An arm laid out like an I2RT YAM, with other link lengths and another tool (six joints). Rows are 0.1 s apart.
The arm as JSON. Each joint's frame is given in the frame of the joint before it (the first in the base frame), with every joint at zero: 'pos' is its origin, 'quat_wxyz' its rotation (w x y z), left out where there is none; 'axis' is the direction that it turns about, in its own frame. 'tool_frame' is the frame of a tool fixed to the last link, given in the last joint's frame.
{
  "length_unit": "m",
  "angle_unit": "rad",
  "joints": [
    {
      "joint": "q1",
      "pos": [
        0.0,
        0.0,
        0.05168
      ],
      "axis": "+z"
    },
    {
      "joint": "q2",
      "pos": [
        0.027,
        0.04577,
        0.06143
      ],
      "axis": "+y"
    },
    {
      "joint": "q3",
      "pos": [
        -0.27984,
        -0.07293,
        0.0
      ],
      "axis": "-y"
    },
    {
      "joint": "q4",
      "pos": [
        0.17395,
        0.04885,
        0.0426
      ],
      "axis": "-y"
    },
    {
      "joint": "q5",
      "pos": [
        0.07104,
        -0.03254,
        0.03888
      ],
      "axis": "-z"
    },
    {
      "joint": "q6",
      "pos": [
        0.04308,
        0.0,
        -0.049
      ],
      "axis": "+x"
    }
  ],
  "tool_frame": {
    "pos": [
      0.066,
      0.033,
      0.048
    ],
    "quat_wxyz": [
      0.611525,
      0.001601,
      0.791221,
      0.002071
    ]
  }
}
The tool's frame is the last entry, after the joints.
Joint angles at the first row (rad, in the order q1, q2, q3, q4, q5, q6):
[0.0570, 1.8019, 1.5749, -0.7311, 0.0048, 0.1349]
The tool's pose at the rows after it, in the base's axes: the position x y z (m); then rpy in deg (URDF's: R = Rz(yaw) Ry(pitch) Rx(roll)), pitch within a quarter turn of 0, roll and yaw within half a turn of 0:
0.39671, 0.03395, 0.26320, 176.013, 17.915, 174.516
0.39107, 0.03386, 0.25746, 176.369, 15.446, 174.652
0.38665, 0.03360, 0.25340, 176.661, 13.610, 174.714
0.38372, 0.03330, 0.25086, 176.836, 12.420, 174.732
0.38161, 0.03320, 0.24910, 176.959, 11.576, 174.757
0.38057, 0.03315, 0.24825, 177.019, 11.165, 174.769
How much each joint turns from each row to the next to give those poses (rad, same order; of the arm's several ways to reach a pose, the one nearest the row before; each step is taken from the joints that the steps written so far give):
[-0.0072, -0.0183, 0.0000, -0.0595, 0.0065, 0.0000]
[0.0004, 0.0004, 0.0000, -0.0431, -0.0004, -0.0001]
[0.0000, 0.0000, 0.0000, -0.0324, 0.0004, 0.0001]
[-0.0004, 0.0000, 0.0000, -0.0210, -0.0001, -0.0001]
[0.0000, 0.0000, 0.0000, -0.0149, 0.0001, 0.0001]
[0.0000, 0.0000, 0.0000, -0.0073, 0.0000, 0.0000]

